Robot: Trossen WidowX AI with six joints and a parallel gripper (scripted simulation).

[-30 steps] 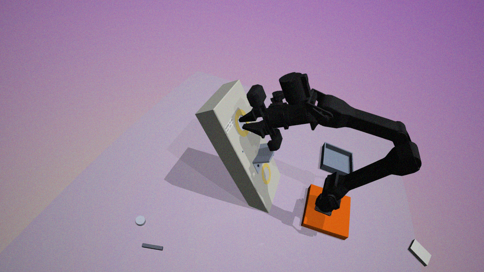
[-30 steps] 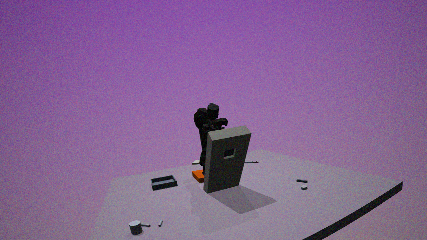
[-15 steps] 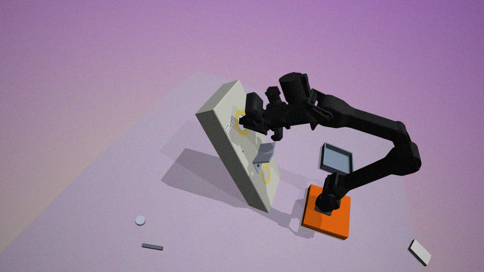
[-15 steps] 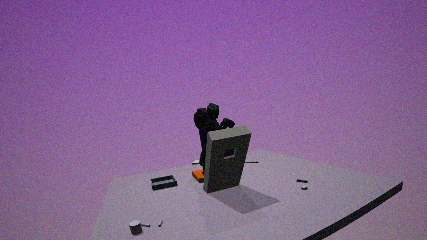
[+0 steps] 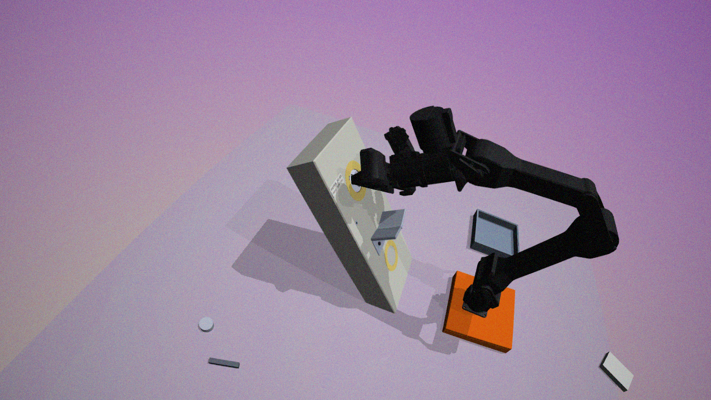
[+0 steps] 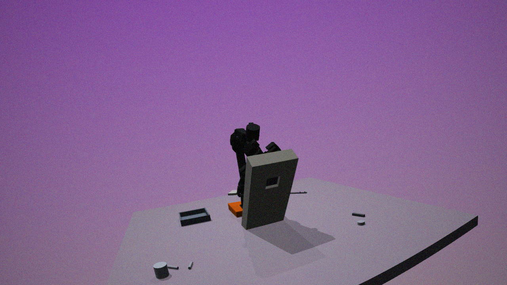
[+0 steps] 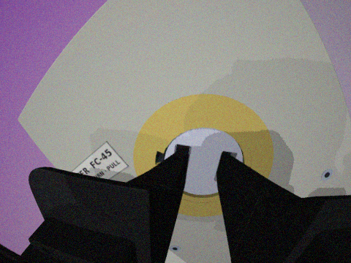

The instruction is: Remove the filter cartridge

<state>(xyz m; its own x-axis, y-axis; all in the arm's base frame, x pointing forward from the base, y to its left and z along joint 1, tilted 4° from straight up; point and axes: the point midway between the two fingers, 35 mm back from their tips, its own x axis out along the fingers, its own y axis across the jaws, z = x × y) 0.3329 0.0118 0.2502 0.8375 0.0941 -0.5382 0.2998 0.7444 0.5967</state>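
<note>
Right now my gripper tip is 1 cm short of the grey round filter cartridge and 1 cm above it. The rest, counted from my gripper tip: service panel (8 cm below, 4 cm behind); dark bar (36 cm to the left, 24 cm below, 7 cm ahead); shelf (10 cm behind, 9 cm below, 1 cm to the right).
</note>
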